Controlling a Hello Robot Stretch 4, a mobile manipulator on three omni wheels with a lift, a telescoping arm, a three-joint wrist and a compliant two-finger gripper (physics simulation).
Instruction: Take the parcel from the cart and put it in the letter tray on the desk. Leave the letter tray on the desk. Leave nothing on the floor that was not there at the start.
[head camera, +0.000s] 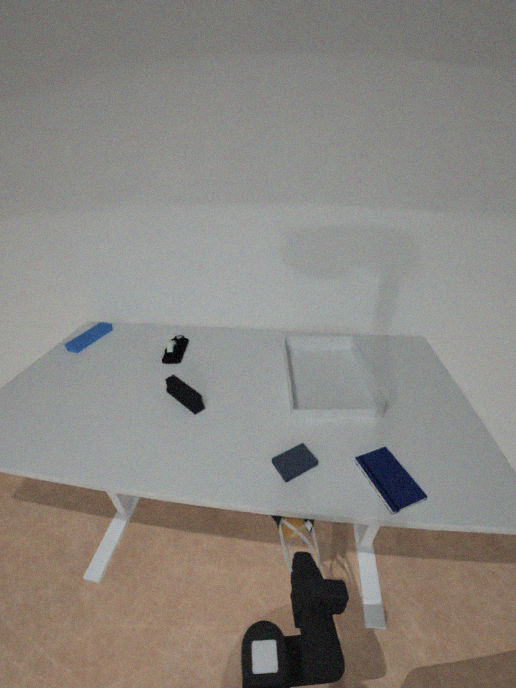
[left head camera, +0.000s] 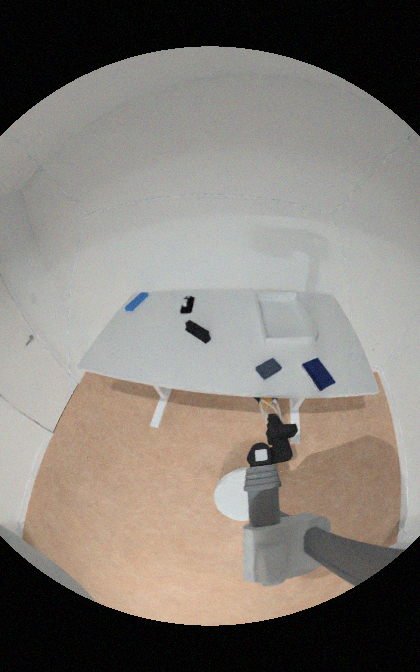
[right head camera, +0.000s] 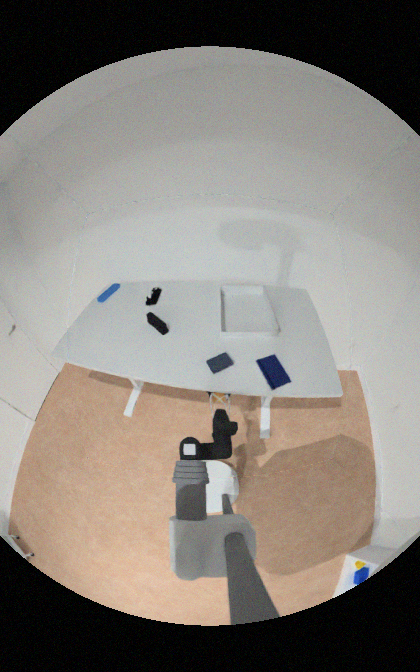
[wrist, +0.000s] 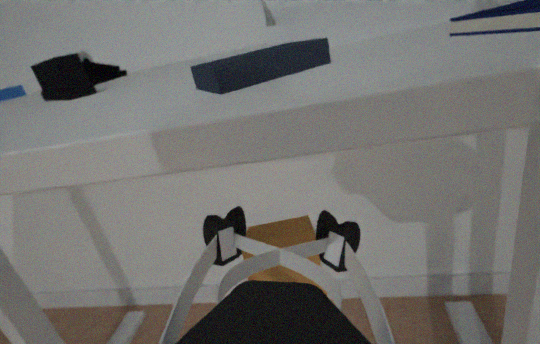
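Note:
The parcel, an orange-brown box, is between the two fingertips of my gripper, which is shut on it. Gripper and parcel are at the desk's front edge, lower than the desk top; the desk edge partly hides them in the head views. The white letter tray stands on the right half of the white desk, towards the back. No contents show in it.
On the desk, a dark slate box lies near the front edge, a navy book to its right. Two black items and a blue block lie left. A white surface bearing blue and yellow things shows lower right.

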